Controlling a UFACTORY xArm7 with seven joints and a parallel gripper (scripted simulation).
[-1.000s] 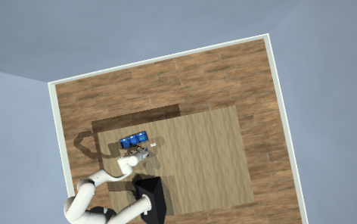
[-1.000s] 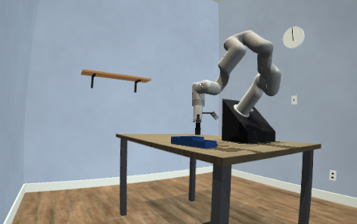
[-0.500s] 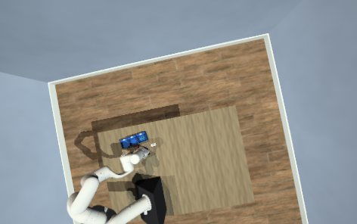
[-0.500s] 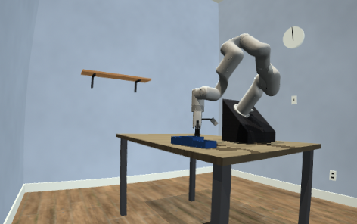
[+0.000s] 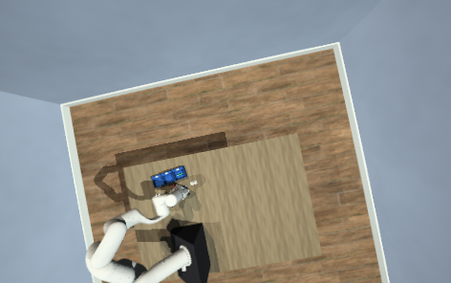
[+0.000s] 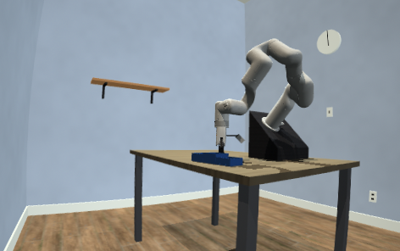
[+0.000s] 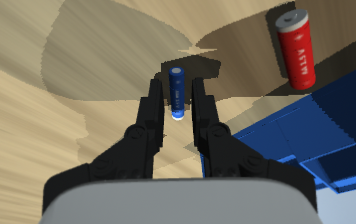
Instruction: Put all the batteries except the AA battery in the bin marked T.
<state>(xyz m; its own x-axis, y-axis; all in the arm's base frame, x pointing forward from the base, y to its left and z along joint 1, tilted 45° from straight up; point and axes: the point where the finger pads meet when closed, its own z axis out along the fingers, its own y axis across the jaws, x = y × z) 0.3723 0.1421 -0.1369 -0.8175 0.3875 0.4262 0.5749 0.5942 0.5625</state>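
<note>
Right now my hand is 20 mm above the small blue battery. The rest, counted from my hand: red battery 20 mm ahead, 80 mm to the left, 20 mm below; then small green battery 110 mm ahead, 20 mm to the left, 10 mm below; then white domino 30 mm ahead, 70 mm to the right, 20 mm below.
</note>
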